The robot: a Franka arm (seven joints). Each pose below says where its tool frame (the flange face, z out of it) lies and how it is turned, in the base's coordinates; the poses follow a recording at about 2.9 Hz.
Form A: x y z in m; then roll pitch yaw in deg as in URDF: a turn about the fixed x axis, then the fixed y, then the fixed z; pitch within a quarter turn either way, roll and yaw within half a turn.
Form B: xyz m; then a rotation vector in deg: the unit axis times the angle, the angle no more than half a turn. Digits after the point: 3 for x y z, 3 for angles.
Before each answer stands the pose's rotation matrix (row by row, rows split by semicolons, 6 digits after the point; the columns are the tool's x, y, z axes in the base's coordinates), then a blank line. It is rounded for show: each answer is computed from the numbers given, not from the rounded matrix.
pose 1, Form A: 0.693, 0.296, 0.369, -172.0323, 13.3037, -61.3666
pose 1, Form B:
0.466344 -0.884516 0.012456; -0.854150 -0.446581 0.266446; -0.230113 -0.134895 -0.963769

0.693, 0.296, 0.369, -142.121, 85.898, 10.753
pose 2, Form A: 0.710, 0.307, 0.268, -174.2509, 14.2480, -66.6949
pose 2, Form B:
0.383458 -0.923546 -0.004882; -0.890160 -0.370994 0.264533; -0.246119 -0.097091 -0.964364

0.710, 0.307, 0.268, -138.856, 92.630, 12.819
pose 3, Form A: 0.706, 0.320, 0.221, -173.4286, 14.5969, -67.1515
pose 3, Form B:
0.375763 -0.926679 0.008247; -0.891790 -0.359167 0.275154; -0.252017 -0.110747 -0.961365

0.706, 0.320, 0.221, -137.656, 92.840, 12.445
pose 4, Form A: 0.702, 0.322, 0.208, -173.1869, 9.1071, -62.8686
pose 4, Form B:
0.450284 -0.892241 0.033906; -0.878744 -0.436102 0.193969; -0.158280 -0.117136 -0.980422

0.702, 0.322, 0.208, -144.069, 88.999, 6.250
